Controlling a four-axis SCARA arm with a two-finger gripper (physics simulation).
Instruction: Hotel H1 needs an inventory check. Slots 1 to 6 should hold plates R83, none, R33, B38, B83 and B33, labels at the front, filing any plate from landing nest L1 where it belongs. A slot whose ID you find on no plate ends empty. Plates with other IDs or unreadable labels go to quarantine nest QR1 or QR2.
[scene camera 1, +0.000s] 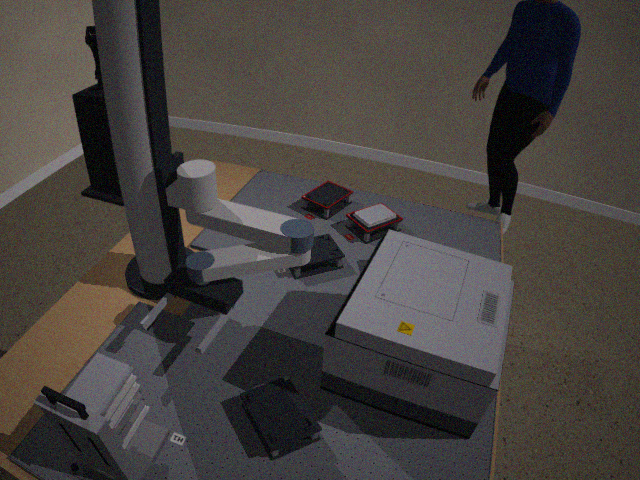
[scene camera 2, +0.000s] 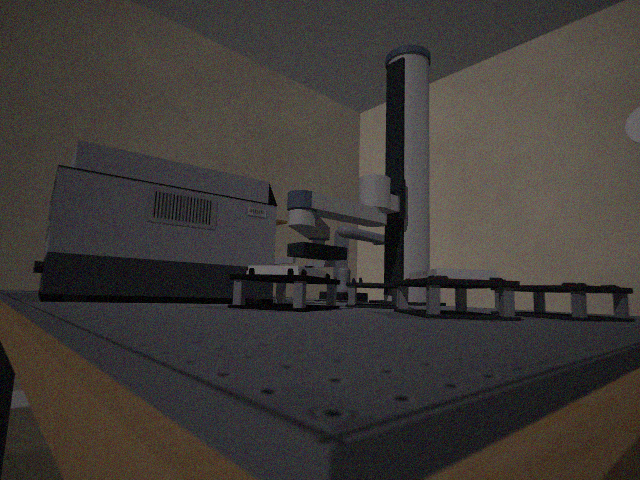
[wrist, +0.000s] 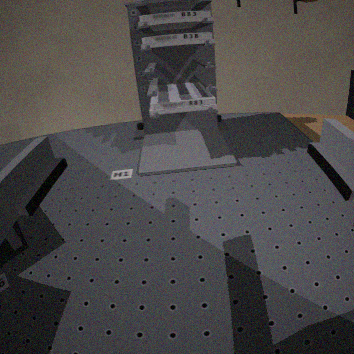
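Note:
Hotel H1 (wrist: 136, 70) (scene camera 1: 85, 439) stands ahead of my gripper. In the wrist view its upper plates read B83 (wrist: 175, 18) and B38 (wrist: 177, 39). A plate (wrist: 182, 104) sits lowest, its label too blurred to read surely. Between it and B38 the slots show no plate. The hotel's top is cut off. My gripper (scene camera 1: 172, 337) (wrist: 183, 137) is open and empty, short of the hotel and above the bench. A white plate (scene camera 1: 374, 215) (scene camera 2: 465, 273) sits on a red-rimmed nest (scene camera 1: 385, 225). Another red-rimmed nest (scene camera 1: 327, 194) is empty.
A large grey instrument (scene camera 1: 423, 289) (scene camera 2: 160, 222) stands at the right. Beside it in scene camera 2, a nest (scene camera 2: 310, 279) bears a white plate (scene camera 2: 271, 269). Dark nests (scene camera 1: 279, 418) (scene camera 1: 328, 253) stand on the bench. A person (scene camera 1: 537, 62) stands behind.

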